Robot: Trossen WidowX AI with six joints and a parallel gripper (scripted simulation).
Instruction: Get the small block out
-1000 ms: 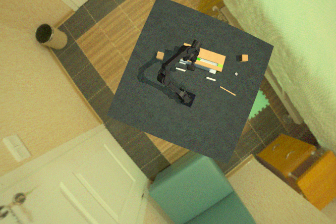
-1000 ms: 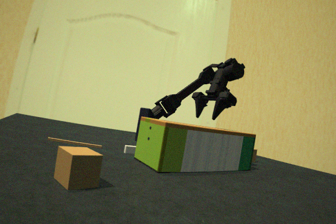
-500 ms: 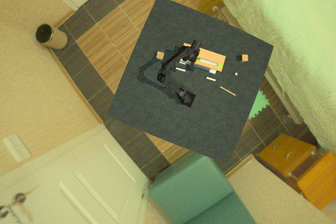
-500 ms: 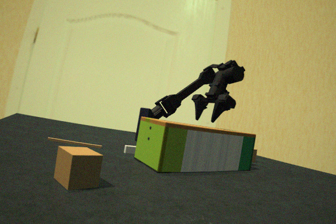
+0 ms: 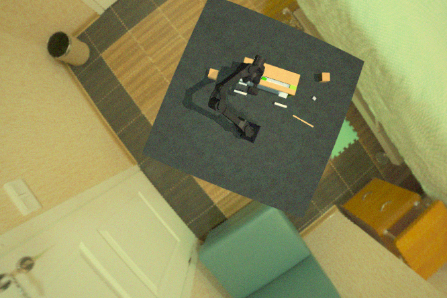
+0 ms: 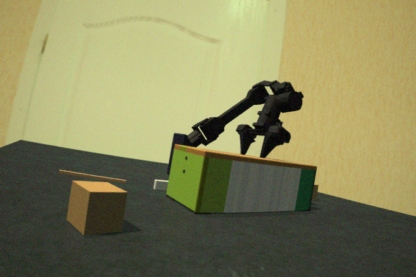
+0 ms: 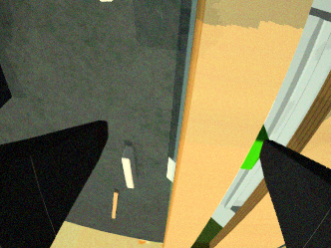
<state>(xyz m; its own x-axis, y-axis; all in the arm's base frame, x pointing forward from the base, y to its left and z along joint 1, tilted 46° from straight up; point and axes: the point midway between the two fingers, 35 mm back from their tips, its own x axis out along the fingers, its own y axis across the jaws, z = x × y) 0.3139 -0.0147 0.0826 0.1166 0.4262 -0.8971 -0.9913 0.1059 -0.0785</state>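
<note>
The green block is 4 cm below my gripper tip, 4 cm ahead of it and 3 cm to the right of it. Also, from my gripper tip: box 6 cm to the right, 6 cm below, 3 cm ahead; thin wooden stick 41 cm to the right, 14 cm behind, 12 cm below.
</note>
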